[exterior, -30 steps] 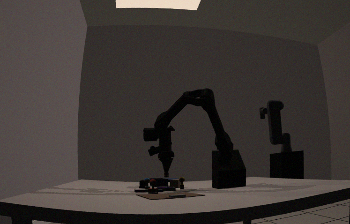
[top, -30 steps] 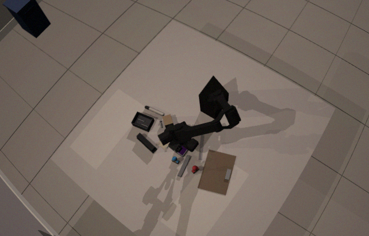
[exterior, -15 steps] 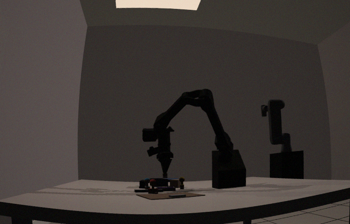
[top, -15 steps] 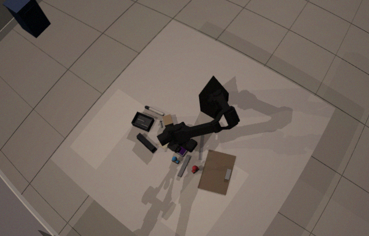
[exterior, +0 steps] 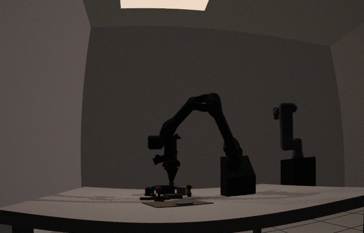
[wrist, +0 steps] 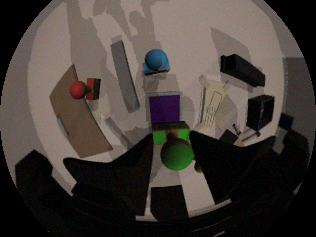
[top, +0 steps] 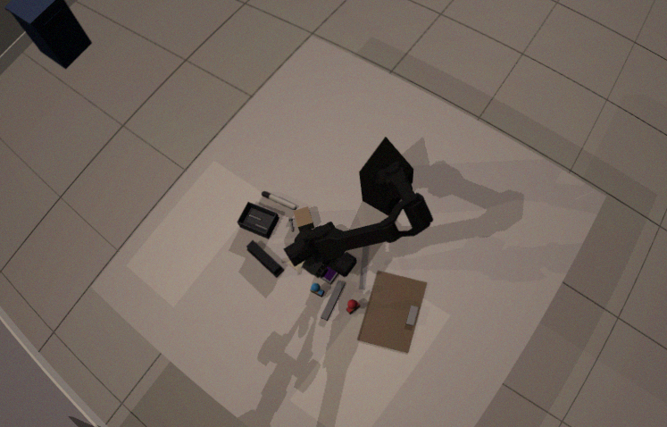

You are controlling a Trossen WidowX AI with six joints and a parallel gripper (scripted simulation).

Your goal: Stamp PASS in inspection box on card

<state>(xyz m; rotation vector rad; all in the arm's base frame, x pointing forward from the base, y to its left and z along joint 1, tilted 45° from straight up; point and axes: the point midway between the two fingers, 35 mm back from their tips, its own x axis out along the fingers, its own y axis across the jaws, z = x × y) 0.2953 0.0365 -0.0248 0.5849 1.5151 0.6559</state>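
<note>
Right now the purple ink pad is 70 mm below my gripper tip. From my gripper tip the other things lie so: yellow stamp 90 mm behind, 70 mm to the right, 60 mm below; green-knobbed stamp right at my gripper tip; blue stamp 80 mm ahead, 10 mm to the left, 60 mm below.
</note>
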